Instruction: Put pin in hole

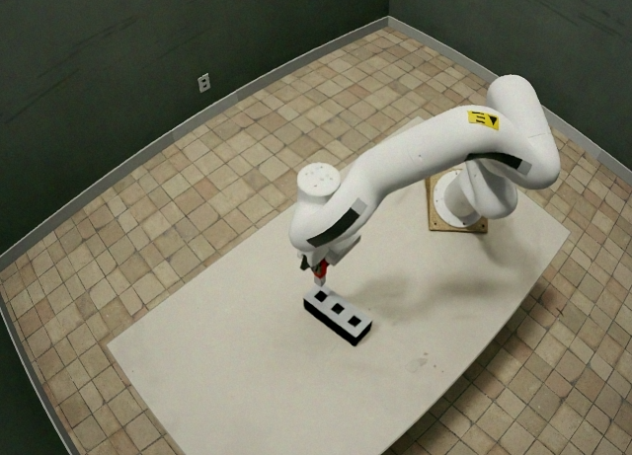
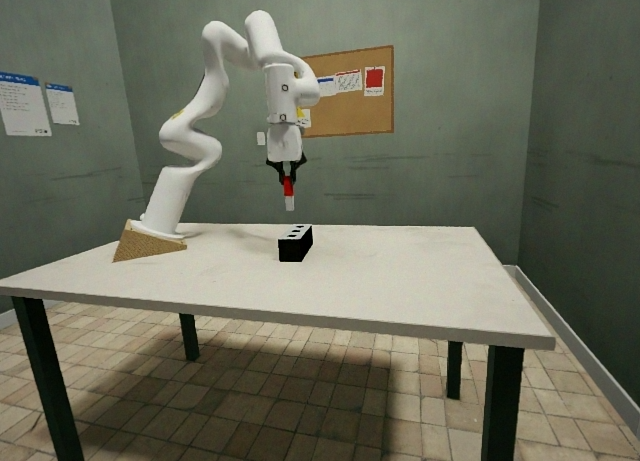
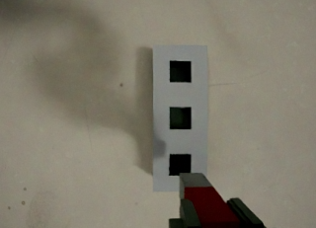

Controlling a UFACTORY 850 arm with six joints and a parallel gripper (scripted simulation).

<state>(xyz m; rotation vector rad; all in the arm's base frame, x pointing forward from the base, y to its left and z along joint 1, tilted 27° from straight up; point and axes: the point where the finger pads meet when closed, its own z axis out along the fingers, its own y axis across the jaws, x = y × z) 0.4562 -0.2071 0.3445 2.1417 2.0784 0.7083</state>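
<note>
My hand is 60 mm to the right of the black block and 220 mm above it. The rest, counted from my hand: pin (20 mm below).
</note>
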